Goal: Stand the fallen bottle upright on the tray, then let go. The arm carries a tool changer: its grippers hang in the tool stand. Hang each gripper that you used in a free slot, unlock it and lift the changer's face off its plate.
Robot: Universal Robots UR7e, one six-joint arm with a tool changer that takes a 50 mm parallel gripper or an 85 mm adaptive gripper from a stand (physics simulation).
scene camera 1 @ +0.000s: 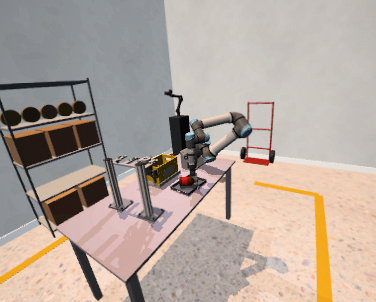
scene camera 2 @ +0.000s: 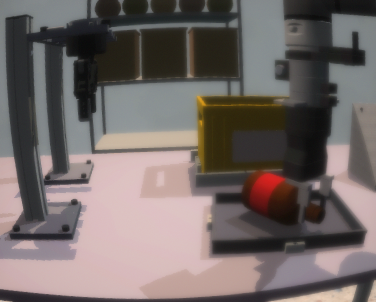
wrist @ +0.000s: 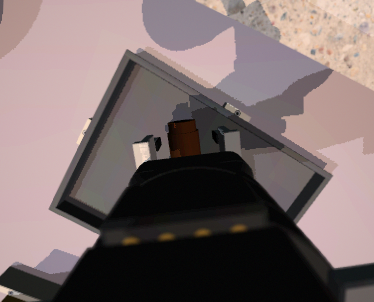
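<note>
Brown bottle [scene camera 2: 266, 194], [wrist: 183, 137]. Tool stand [scene camera 1: 151, 213].
</note>
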